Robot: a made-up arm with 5 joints. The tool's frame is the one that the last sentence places.
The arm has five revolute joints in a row. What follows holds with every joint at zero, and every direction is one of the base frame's. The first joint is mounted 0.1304 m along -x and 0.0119 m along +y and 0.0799 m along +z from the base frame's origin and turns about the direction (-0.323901, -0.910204, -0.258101). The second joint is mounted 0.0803 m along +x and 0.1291 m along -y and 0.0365 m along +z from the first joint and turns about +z. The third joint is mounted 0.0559 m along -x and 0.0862 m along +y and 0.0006 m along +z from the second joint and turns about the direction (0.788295, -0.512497, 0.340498). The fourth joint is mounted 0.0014 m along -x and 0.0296 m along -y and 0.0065 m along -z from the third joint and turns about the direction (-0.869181, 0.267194, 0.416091). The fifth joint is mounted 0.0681 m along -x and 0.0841 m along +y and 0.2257 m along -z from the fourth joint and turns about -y. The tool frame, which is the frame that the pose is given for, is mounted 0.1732 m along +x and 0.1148 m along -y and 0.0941 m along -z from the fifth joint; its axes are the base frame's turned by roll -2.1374, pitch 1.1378 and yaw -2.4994 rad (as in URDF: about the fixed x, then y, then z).
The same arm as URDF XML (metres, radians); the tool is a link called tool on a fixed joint. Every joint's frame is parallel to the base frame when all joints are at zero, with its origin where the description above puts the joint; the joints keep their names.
<robot name="arm">
  <joint name="joint 1" type="continuous">
    <parent link="base_link"/>
    <child link="link1"/>
    <origin xyz="-0.1304 0.0119 0.0799" rpy="0 0 0"/>
    <axis xyz="-0.323901 -0.910204 -0.258101"/>
  </joint>
  <joint name="joint 2" type="continuous">
    <parent link="link1"/>
    <child link="link2"/>
    <origin xyz="0.0803 -0.1291 0.0365" rpy="0 0 0"/>
    <axis xyz="0 0 1"/>
  </joint>
  <joint name="joint 3" type="continuous">
    <parent link="link2"/>
    <child link="link3"/>
    <origin xyz="-0.0559 0.0862 0.0006" rpy="0 0 0"/>
    <axis xyz="0.788295 -0.512497 0.340498"/>
  </joint>
  <joint name="joint 4" type="continuous">
    <parent link="link3"/>
    <child link="link4"/>
    <origin xyz="-0.0014 -0.0296 -0.0065" rpy="0 0 0"/>
    <axis xyz="-0.869181 0.267194 0.416091"/>
  </joint>
  <joint name="joint 5" type="continuous">
    <parent link="link4"/>
    <child link="link5"/>
    <origin xyz="-0.0681 0.0841 -0.2257" rpy="0 0 0"/>
    <axis xyz="0 -1 0"/>
  </joint>
  <joint name="tool_fixed" type="fixed">
    <parent link="link5"/>
    <child link="tool"/>
    <origin xyz="0.1732 -0.1148 -0.0941" rpy="-2.1374 1.1378 -2.4994"/>
  </joint>
  <link name="base_link"/>
  <link name="link1"/>
  <link name="link2"/>
  <link name="link3"/>
  <link name="link4"/>
  <link name="link5"/>
  <link name="tool"/>
</robot>

